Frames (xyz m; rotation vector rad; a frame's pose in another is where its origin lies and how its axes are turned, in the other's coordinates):
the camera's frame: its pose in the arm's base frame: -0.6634 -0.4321 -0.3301 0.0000 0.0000 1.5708
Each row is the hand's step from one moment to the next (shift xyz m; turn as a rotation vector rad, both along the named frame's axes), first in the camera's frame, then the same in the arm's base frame.
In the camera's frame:
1: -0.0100 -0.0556 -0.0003 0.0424 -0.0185 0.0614
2: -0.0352 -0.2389 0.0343 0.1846 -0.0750 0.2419
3: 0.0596 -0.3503 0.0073 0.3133 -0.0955 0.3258
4: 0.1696 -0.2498 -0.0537 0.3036 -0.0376 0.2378
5: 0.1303 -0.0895 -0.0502 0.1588 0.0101 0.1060
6: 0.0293 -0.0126 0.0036 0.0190 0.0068 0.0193
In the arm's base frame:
1: 0.0556 -0.0100 -0.0003 0.0185 0.0424 0.0614
2: 0.2389 -0.0352 0.0343 0.0750 0.1846 0.2419
3: 0.3503 0.0596 0.0073 0.0955 0.3133 0.3258
4: 0.2498 0.1696 -0.0537 0.0376 0.3036 0.2378
5: 0.0895 0.1303 -0.0502 -0.0101 0.1588 0.1060
6: 0.0126 0.0293 0.0036 -0.0068 0.0190 0.0193

